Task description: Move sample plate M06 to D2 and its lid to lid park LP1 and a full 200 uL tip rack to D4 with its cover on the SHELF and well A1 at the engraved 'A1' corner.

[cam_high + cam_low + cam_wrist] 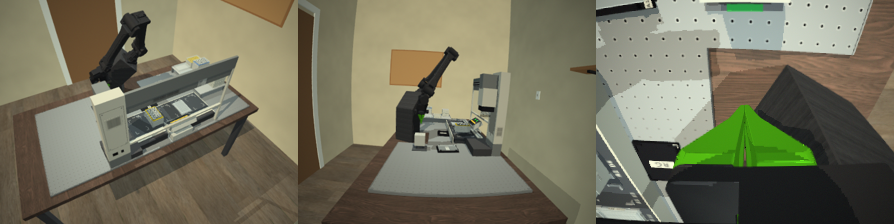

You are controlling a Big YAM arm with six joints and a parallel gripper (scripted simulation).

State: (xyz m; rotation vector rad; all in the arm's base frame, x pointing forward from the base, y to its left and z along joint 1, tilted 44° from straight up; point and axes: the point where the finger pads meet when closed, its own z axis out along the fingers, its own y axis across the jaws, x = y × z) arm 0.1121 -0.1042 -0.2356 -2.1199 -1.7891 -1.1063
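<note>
My hand is 8 cm to the left of the white ready button box and 9 cm above it. Round my hand: perforated board: 20 cm ahead, 21 cm to the left, 16 cm below; LP1 label: 19 cm ahead, 11 cm to the right, 15 cm below; dark lid park LP1: 19 cm ahead, 11 cm to the right, 16 cm below.
</note>
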